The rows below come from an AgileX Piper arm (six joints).
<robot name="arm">
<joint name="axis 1" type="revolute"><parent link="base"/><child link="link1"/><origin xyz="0 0 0.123"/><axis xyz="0 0 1"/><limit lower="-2.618" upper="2.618"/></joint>
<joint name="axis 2" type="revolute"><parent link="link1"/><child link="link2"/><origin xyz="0 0 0"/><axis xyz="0 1 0"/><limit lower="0" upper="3.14"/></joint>
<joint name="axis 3" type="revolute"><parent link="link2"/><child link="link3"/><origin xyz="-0.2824 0 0.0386"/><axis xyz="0 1 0"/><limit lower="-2.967" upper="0"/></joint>
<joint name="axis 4" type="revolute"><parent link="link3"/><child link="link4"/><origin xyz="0.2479 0 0.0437"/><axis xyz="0.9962 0 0.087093"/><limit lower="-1.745" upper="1.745"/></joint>
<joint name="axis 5" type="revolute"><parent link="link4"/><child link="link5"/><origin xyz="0 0 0"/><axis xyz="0 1 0"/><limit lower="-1.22" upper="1.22"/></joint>
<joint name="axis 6" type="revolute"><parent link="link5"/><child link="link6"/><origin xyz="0.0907 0 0.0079"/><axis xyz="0.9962 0 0.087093"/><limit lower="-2.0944" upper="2.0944"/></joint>
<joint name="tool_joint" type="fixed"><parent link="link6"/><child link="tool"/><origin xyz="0 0 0" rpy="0 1.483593 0"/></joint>
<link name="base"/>
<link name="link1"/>
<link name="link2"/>
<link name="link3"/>
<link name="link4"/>
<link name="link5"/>
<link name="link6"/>
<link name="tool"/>
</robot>
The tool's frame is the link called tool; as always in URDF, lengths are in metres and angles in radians.
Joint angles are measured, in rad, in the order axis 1, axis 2, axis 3, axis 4, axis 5, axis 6. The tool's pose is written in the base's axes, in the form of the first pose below.
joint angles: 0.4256, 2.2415, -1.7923, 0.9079, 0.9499, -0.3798
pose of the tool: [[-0.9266 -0.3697 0.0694 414.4], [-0.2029 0.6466 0.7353 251.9], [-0.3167 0.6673 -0.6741 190.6], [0 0 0 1]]
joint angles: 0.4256, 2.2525, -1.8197, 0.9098, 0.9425, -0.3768
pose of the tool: [[-0.9226 -0.3758 0.0868 418.9], [-0.1926 0.6439 0.7405 253.7], [-0.3341 0.6665 -0.6664 193.0], [0 0 0 1]]
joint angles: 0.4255, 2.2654, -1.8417, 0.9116, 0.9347, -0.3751
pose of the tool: [[-0.9202 -0.3785 0.1001 422.9], [-0.1836 0.6430 0.7435 255.2], [-0.3458 0.6658 -0.6612 193.0], [0 0 0 1]]
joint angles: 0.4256, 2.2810, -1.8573, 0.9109, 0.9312, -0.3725
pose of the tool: [[-0.9207 -0.3764 0.1035 425.9], [-0.1801 0.6447 0.7429 256.5], [-0.3464 0.6653 -0.6614 189.7], [0 0 0 1]]
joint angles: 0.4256, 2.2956, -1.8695, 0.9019, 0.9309, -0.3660
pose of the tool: [[-0.9221 -0.3732 0.1025 428.2], [-0.1814 0.6507 0.7374 257.0], [-0.3419 0.6613 -0.6676 185.4], [0 0 0 1]]
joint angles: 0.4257, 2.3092, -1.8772, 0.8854, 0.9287, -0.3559
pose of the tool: [[-0.9242 -0.3682 0.1012 430.0], [-0.1841 0.6619 0.7267 257.0], [-0.3346 0.6530 -0.6795 179.9], [0 0 0 1]]
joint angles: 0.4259, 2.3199, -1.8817, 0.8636, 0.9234, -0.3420
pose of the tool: [[-0.9264 -0.3621 0.1030 431.5], [-0.1853 0.6767 0.7126 256.4], [-0.3277 0.6411 -0.6940 174.7], [0 0 0 1]]
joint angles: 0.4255, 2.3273, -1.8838, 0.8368, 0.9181, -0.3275
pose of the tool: [[-0.9277 -0.3580 0.1059 432.8], [-0.1882 0.6933 0.6956 255.1], [-0.3225 0.6254 -0.7106 170.3], [0 0 0 1]]
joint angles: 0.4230, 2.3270, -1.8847, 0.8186, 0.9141, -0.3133
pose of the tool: [[-0.9290 -0.3524 0.1130 433.9], [-0.1841 0.7048 0.6851 253.1], [-0.3211 0.6156 -0.7196 169.8], [0 0 0 1]]
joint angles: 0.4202, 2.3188, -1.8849, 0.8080, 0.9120, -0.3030
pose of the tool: [[-0.9284 -0.3506 0.1230 434.5], [-0.1780 0.7103 0.6810 251.2], [-0.3261 0.6104 -0.7219 173.5], [0 0 0 1]]
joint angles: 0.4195, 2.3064, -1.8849, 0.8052, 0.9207, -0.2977
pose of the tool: [[-0.9272 -0.3537 0.1231 433.3], [-0.1793 0.7078 0.6833 250.5], [-0.3289 0.6115 -0.7197 179.4], [0 0 0 1]]
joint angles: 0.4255, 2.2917, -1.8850, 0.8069, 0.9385, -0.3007
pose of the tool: [[-0.9228 -0.3688 0.1110 429.4], [-0.1956 0.6970 0.6899 252.8], [-0.3318 0.6149 -0.7154 186.6], [0 0 0 1]]
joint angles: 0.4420, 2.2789, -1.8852, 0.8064, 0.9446, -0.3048
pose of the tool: [[-0.9144 -0.3917 0.1019 423.9], [-0.2161 0.6855 0.6953 259.5], [-0.3422 0.6138 -0.7115 192.9], [0 0 0 1]]
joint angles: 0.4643, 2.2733, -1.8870, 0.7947, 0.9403, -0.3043
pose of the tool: [[-0.9044 -0.4157 0.0965 418.3], [-0.2387 0.6802 0.6930 268.2], [-0.3538 0.6037 -0.7144 195.6], [0 0 0 1]]
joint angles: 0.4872, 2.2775, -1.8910, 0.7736, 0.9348, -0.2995
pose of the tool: [[-0.8954 -0.4365 0.0884 413.5], [-0.2645 0.6809 0.6830 277.0], [-0.3583 0.5881 -0.7251 193.7], [0 0 0 1]]
